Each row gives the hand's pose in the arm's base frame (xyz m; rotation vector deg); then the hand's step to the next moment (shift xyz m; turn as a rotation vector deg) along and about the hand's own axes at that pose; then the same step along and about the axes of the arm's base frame.
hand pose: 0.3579 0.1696 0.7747 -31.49 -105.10 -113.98
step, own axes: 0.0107 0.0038 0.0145 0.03 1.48 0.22
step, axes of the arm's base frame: -0.0067 0.0140 0.0099 0.75 0.10 1.29
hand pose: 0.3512 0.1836 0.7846 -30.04 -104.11 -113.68
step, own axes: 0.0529 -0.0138 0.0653 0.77 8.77 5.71
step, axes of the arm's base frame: -0.0518 0.0641 0.0216 4.00 4.99 8.32
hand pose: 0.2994 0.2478 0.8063 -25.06 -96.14 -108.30
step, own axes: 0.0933 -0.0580 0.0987 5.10 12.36 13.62
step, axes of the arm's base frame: -0.1208 0.0813 0.0246 1.79 11.69 14.98
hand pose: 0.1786 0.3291 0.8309 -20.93 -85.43 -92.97
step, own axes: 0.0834 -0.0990 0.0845 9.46 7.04 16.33
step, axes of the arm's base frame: -0.1501 0.0337 0.0151 -5.60 11.88 15.27
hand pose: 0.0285 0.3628 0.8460 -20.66 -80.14 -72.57
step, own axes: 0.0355 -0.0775 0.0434 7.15 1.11 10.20
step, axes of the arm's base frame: -0.0952 -0.0084 0.0043 -6.50 5.67 9.05
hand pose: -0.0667 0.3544 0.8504 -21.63 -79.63 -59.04
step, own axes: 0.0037 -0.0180 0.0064 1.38 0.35 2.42
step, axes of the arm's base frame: -0.0184 -0.0062 -0.0014 -1.43 1.51 1.89
